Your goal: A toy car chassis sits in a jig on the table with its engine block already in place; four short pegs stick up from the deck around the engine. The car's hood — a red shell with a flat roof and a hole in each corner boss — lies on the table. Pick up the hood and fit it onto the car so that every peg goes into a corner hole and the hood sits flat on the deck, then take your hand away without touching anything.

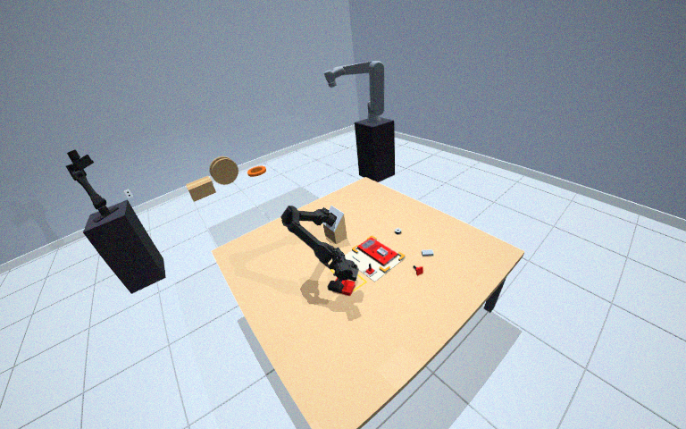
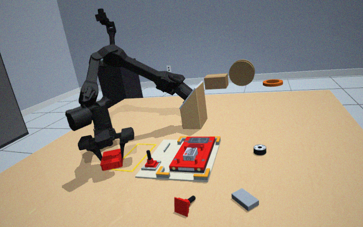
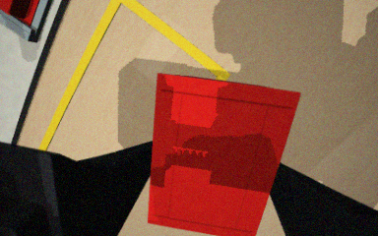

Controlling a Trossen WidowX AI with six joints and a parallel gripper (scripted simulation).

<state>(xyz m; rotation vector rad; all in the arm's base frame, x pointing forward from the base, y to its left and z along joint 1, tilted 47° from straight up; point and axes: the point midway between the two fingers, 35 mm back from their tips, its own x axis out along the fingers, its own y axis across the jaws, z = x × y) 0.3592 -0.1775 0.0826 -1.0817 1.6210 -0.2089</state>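
The grey engine block is 290 mm to the left of my gripper tip, 40 mm behind it and 10 mm above it. The rest, counted from my gripper tip: wheel 490 mm to the left, 130 mm behind; then red hood 10 mm above.
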